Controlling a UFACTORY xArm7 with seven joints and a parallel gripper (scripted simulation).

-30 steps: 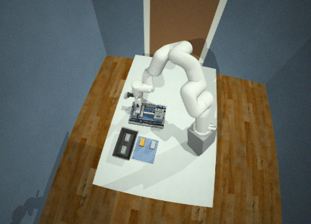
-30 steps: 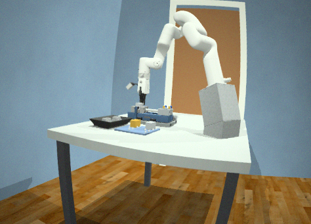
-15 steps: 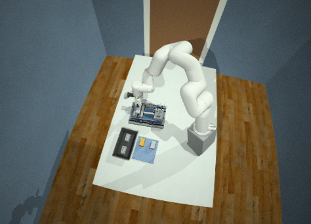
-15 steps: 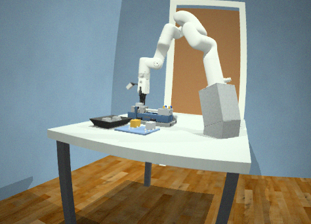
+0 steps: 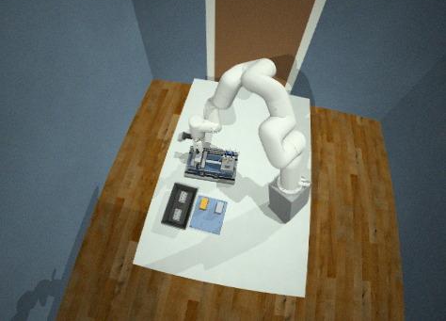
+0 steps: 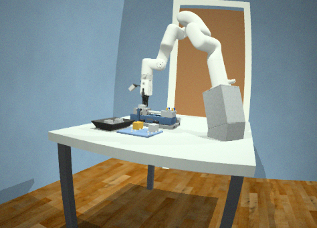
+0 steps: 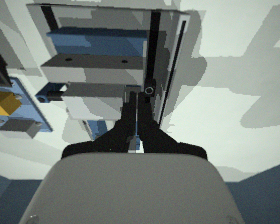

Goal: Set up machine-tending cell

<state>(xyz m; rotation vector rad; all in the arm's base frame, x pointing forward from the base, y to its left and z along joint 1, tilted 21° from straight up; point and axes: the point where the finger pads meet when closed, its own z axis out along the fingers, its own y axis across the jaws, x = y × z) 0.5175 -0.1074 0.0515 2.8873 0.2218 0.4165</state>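
My gripper is now 5 cm to the right of the fixed jaw, 4 cm above it and 2 cm short of it. Round my hand: vise: 8 cm below, 8 cm behind, 3 cm to the left; hosed end block: 17 cm behind, 4 cm below, 2 cm to the left; grey rail: 9 cm below, 7 cm behind, 6 cm to the right.
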